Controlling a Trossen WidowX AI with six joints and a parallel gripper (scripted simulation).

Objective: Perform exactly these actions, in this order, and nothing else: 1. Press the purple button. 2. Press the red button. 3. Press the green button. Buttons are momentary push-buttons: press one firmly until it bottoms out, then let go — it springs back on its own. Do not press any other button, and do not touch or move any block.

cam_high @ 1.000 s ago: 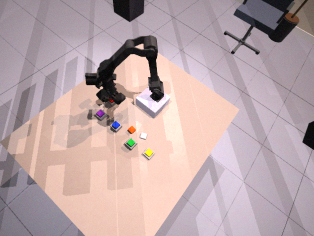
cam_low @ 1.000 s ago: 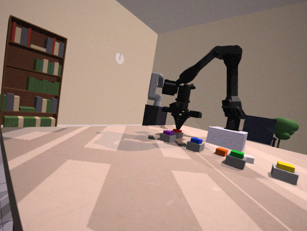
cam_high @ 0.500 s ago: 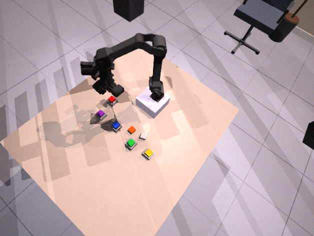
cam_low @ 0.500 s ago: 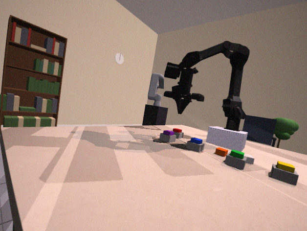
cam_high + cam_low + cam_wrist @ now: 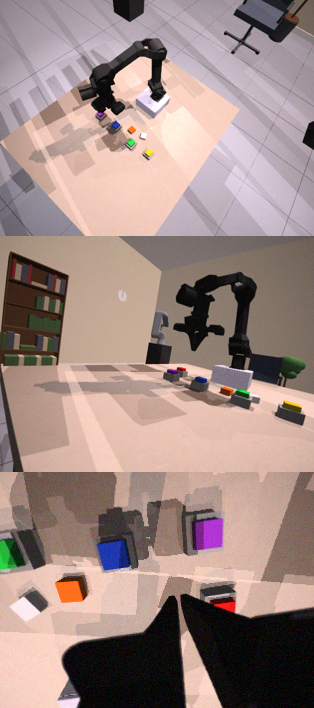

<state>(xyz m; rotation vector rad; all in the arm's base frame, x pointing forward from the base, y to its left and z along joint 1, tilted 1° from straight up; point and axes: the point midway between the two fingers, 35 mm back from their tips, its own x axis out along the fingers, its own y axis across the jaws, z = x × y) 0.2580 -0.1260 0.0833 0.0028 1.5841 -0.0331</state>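
The green button is 19 cm to the left of my gripper tip, 9 cm below it and 5 cm ahead of it. Also, from my gripper tip: purple button (9 cm below, 6 cm to the right, 3 cm ahead); blue button (9 cm below, 6 cm to the left, 3 cm ahead); red button (9 cm below, 8 cm to the right, 8 cm behind).
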